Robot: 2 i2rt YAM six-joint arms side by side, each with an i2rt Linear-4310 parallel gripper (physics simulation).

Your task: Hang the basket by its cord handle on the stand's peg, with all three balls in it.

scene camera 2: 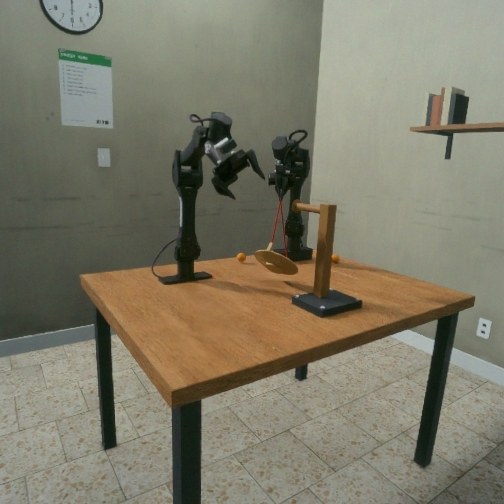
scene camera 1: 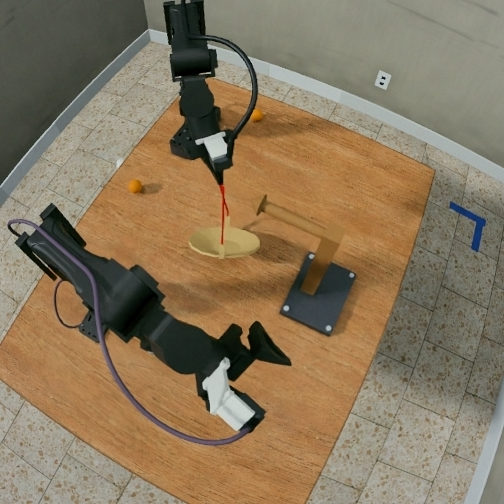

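The shallow yellow basket (scene camera 1: 200, 243) (scene camera 2: 285, 264) hangs tilted above the table by its red cord handle (scene camera 1: 223, 212) (scene camera 2: 275, 221). My left gripper (scene camera 1: 221, 184) (scene camera 2: 281, 198) is shut on the cord's top. No ball shows in the basket. The stand's wooden peg (scene camera 1: 295, 218) (scene camera 2: 308, 207) points toward the cord in scene camera 1, with a gap between them. My right gripper (scene camera 1: 270, 356) (scene camera 2: 249, 188) is open and empty, raised away from the basket. One orange ball (scene camera 1: 135, 186) (scene camera 2: 241, 257) and another orange ball (scene camera 1: 256, 115) (scene camera 2: 335, 258) lie on the table. I cannot make out a third ball.
The stand's wooden post (scene camera 1: 322, 260) (scene camera 2: 325, 250) rises from a dark base (scene camera 1: 332, 305) (scene camera 2: 327, 304) on the table (scene camera 1: 360, 165) (scene camera 2: 210, 320). A small white object (scene camera 1: 119, 162) shows near the table's left edge in scene camera 1. Both arms stand near the balls' side.
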